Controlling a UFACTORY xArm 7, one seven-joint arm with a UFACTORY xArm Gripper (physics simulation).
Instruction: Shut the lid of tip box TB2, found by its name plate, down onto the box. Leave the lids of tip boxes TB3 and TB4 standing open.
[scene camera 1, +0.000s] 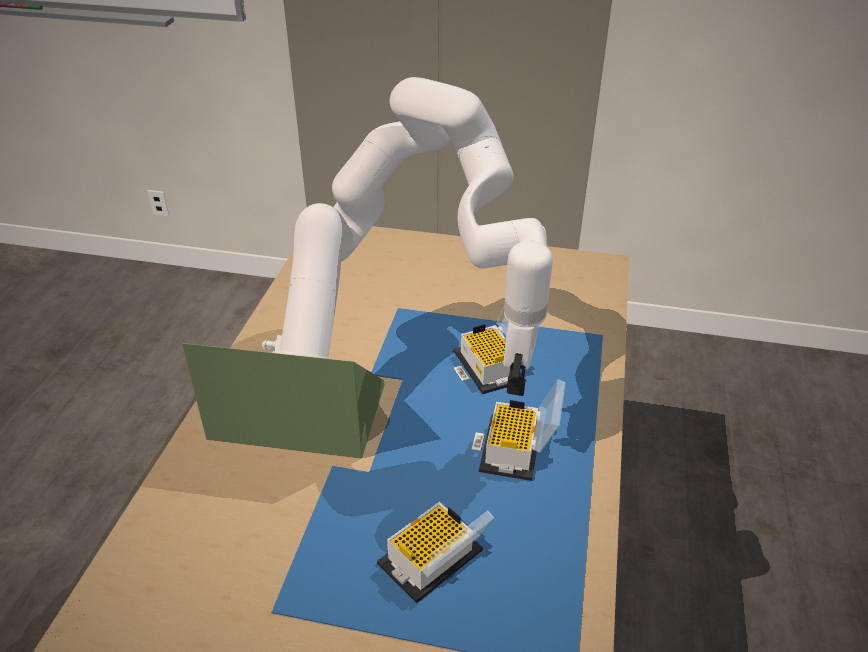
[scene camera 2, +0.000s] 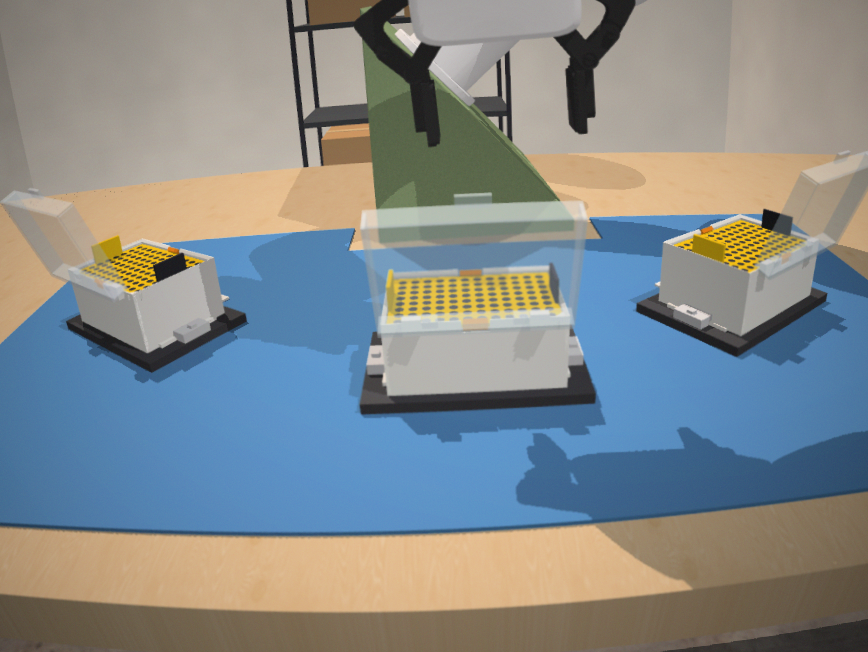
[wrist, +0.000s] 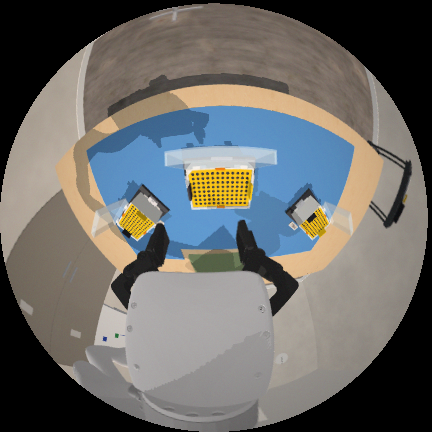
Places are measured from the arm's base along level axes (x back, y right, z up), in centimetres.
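Where they show: gripper, between the fingertips: (scene camera 1: 519, 376) (scene camera 2: 506, 135) (wrist: 200, 230); arm's base, origin of its link: (scene camera 1: 303, 361) (scene camera 2: 432, 70).
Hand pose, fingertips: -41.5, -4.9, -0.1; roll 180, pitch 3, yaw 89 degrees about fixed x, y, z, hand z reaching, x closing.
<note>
Each offset is from my fingertips to the top centre of the thing, as dx, dy, dz. "spot": to the spot under its first point. Level surfaces: height alone.
Three white tip boxes with yellow racks stand on black bases, each with its clear lid open. The middle box @[+1.4, +2.5, -10.3] (scene camera 1: 508, 459) (scene camera 2: 477, 361) (wrist: 220, 187) has its lid @[-6.5, +2.6, -1.5] (scene camera 1: 552, 417) (scene camera 2: 473, 216) (wrist: 220, 156) upright on the table-edge side. The far box @[+8.5, -20.9, -9.4] (scene camera 1: 484, 350) (scene camera 2: 701, 287) (wrist: 136, 220) has its lid @[spot: +0.0, -23.4, -4.1] (scene camera 2: 831, 193) (wrist: 107, 218) tilted back; the arm covers most of it in scene camera 1. The near box @[+11.3, +30.6, -10.3] (scene camera 1: 428, 536) (scene camera 2: 112, 308) (wrist: 306, 212) has its lid @[+4.9, +35.2, -1.5] (scene camera 1: 480, 522) (scene camera 2: 52, 224) (wrist: 340, 217) open. Name plates are unreadable. My gripper (scene camera 1: 516, 390) (scene camera 2: 506, 137) (wrist: 200, 230) is open and empty, above and base-side of the middle box.
A blue mat @[dz -16.9] (scene camera 1: 540, 561) (scene camera 2: 280, 456) (wrist: 280, 130) lies under the boxes on the wooden table @[dz -17.2] (scene camera 1: 175, 533) (scene camera 2: 280, 568). A green wedge-shaped block (scene camera 1: 280, 400) (scene camera 2: 421, 161) (wrist: 215, 261) stands at the arm's base. Small white plates @[spot: +14.2, -16.9, -16.7] (scene camera 1: 460, 373) @[spot: +7.0, +2.6, -16.7] (scene camera 1: 477, 441) lie beside the far and middle boxes.
</note>
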